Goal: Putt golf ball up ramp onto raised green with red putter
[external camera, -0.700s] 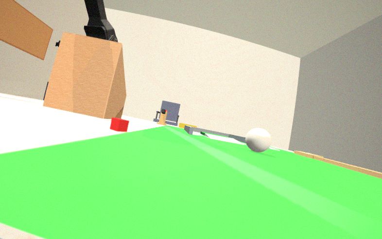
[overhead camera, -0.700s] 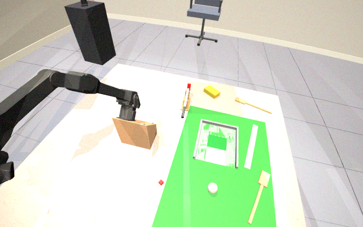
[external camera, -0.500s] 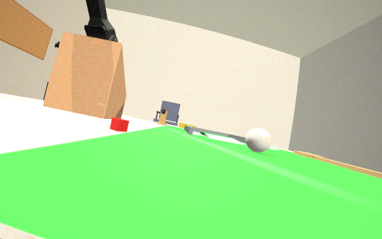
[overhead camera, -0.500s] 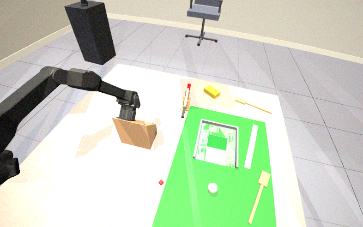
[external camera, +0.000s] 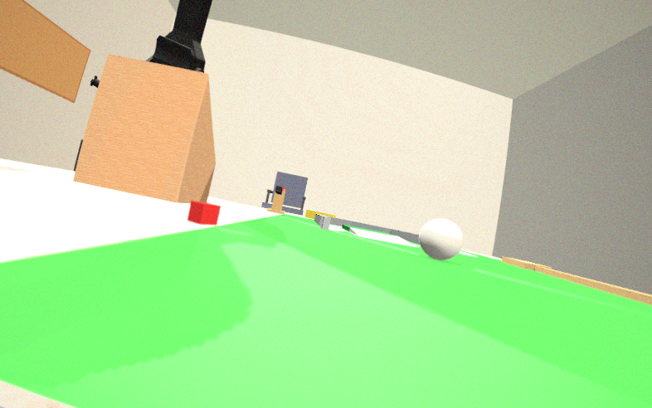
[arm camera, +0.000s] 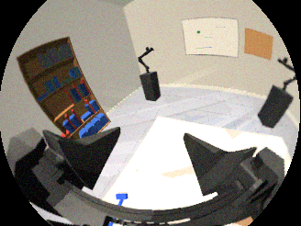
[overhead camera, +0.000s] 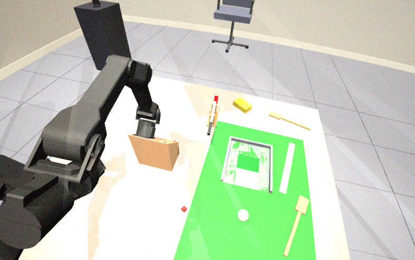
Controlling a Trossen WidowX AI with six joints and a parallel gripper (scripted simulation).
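Right now the red putter is 18 cm ahead of my gripper tip, 77 cm to the left of it and 33 cm below it. The rest, counted from my gripper tip: white strip 61 cm ahead, 63 cm to the left, 39 cm below; then white golf ball 45 cm ahead, 32 cm to the left, 37 cm below; then green mat 48 cm ahead, 44 cm to the left, 39 cm below.
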